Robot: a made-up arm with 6 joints.
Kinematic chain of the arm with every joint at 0, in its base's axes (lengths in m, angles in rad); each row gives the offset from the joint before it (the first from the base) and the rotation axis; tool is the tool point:
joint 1: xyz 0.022 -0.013 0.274 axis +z
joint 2: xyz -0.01 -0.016 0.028 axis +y
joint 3: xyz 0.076 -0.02 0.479 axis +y
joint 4: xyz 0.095 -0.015 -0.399 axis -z
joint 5: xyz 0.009 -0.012 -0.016 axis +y
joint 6: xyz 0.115 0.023 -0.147 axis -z
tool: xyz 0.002 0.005 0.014
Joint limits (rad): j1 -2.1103..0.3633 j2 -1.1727..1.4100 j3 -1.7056..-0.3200 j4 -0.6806..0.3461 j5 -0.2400..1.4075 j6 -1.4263..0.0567
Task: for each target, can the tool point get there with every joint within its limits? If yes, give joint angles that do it. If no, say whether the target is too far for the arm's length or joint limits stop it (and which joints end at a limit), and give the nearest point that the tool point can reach.
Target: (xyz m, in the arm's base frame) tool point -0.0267 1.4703 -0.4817
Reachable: no: too far | nearest point 0.4495 0.2122 -0.2519 | short by 1.365 m
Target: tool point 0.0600 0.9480 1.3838
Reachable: no: too far | nearest point 0.0431 0.5195 1.1212 | short by 0.503 m
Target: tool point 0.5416 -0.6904 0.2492
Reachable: yes | joints -0.8787 0.7395 -1.5022 -0.2230 0.6932 -0.1690
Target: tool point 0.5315 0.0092 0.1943
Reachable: yes | joints 0.1540 0.3774 -0.4690 0.1721 -0.0051 -0.3875
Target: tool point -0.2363 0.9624 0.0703
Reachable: no: joint limits stop it (at a limit: joint 1, joint 2, joint 3, joint 4, joint 5, joint 6) | nearest point -0.0604 0.0509 0.0439 | short by 0.929 m
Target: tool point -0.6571 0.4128 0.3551
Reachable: no: joint limits stop it (at a limit: joint 1, joint 2, joint 3, joint 4, joint 5, joint 6) | nearest point -0.1317 -0.0634 0.5205 | short by 0.728 m
